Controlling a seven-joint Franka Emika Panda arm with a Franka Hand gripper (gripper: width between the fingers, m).
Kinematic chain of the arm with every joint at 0, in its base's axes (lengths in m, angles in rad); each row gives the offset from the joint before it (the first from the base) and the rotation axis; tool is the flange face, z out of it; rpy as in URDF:
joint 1: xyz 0 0 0.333 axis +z
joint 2: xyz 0 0 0 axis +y
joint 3: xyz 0 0 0.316 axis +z
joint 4: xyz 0.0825 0 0 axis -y
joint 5: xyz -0.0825 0 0.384 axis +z
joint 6: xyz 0 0 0 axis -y
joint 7: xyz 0.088 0 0 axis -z
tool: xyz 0 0 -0.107 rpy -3.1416 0 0
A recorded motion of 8 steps. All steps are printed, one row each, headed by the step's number.
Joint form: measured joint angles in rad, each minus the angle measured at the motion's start. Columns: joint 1, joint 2, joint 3, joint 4, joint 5, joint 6, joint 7.
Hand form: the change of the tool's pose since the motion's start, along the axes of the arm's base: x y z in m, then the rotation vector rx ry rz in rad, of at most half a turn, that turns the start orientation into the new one. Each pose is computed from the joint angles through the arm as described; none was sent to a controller.
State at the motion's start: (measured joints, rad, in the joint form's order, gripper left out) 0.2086 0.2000 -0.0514 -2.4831 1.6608 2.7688 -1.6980
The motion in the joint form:
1: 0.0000 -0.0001 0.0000 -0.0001 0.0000 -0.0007 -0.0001
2: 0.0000 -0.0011 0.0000 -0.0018 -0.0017 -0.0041 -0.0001
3: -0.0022 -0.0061 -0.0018 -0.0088 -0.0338 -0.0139 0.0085
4: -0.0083 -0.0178 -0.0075 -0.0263 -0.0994 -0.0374 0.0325
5: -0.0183 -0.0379 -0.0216 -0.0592 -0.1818 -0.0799 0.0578
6: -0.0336 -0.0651 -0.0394 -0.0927 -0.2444 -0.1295 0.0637
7: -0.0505 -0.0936 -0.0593 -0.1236 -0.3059 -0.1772 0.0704
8: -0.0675 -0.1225 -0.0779 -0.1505 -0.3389 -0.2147 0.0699
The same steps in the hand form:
1: 0.0000 0.0001 0.0000 0.0006 0.0000 0.0004
2: -0.0005 0.0005 -0.0002 0.0028 0.0008 0.0034
3: -0.0014 -0.0003 0.0002 0.0004 0.0052 0.0254
4: -0.0047 -0.0030 0.0004 0.0001 0.0204 0.0629
5: -0.0134 -0.0090 -0.0009 0.0082 0.0476 0.1102
6: -0.0230 -0.0173 -0.0002 0.0263 0.0645 0.1497
7: -0.0324 -0.0265 0.0016 0.0447 0.0800 0.1829
8: -0.0411 -0.0360 0.0045 0.0657 0.0858 0.1932

